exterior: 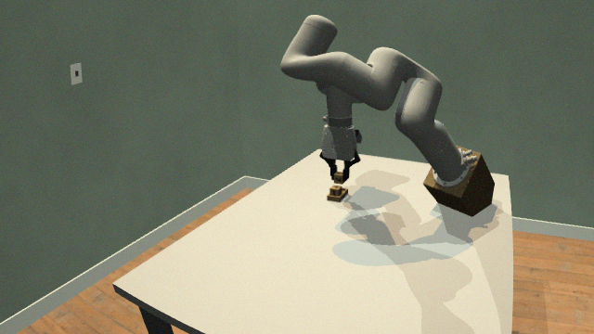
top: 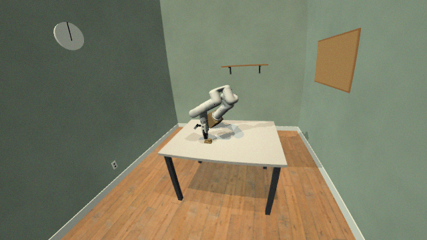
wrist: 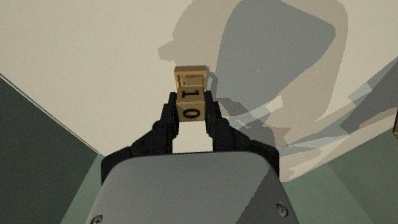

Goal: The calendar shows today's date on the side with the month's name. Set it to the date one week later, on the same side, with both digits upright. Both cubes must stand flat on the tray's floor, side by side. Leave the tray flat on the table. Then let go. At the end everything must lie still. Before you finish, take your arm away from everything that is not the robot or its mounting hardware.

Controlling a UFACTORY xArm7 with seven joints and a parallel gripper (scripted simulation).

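Right now my hand is 60 mm above the wooden calendar tray and 20 mm to the right of it. Also, from my hand: digit cube: 10 mm below.
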